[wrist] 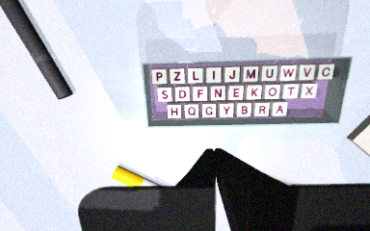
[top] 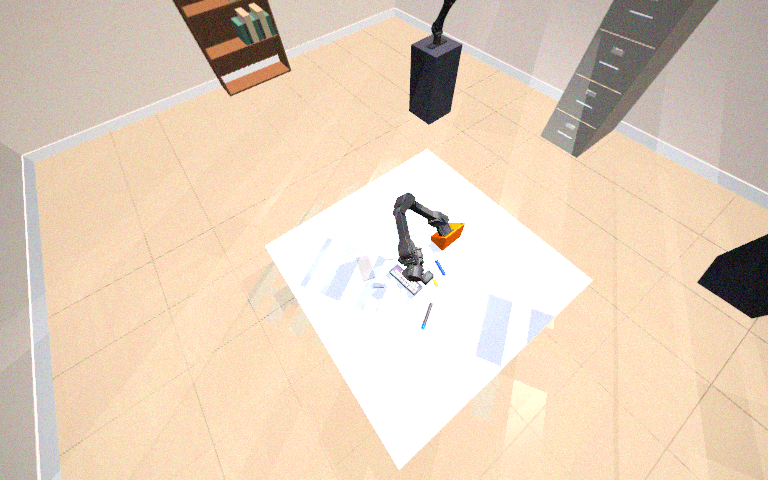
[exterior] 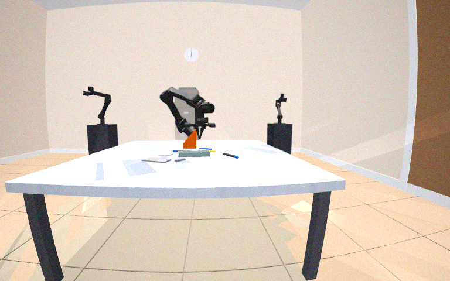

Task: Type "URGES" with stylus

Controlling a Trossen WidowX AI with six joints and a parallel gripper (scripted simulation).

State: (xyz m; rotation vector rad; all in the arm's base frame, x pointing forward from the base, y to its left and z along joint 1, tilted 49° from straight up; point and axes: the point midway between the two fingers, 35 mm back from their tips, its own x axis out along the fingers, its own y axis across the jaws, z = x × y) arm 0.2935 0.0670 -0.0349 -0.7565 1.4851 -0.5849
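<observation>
The blue stylus is 170 mm behind my gripper tip and 90 mm below it. The rest, counted from my gripper tip: yellow pen 90 mm behind, 60 mm to the left, 90 mm below; grey block 160 mm ahead, 100 mm to the right, 90 mm below.
</observation>
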